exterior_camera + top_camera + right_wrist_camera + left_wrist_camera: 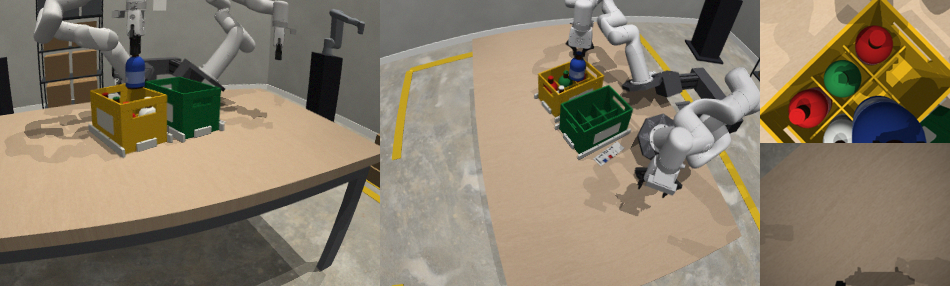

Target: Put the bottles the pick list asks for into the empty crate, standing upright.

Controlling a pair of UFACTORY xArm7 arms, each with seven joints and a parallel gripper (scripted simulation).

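Observation:
Now: right hand 7 cm above the blue bottle. Round my right hand: yellow crate 2 cm ahead, 4 cm to the right, 25 cm below; then white bottle 7 cm ahead, 5 cm to the left, 25 cm below; then green bottle 5 cm ahead, 7 cm to the right, 25 cm below.

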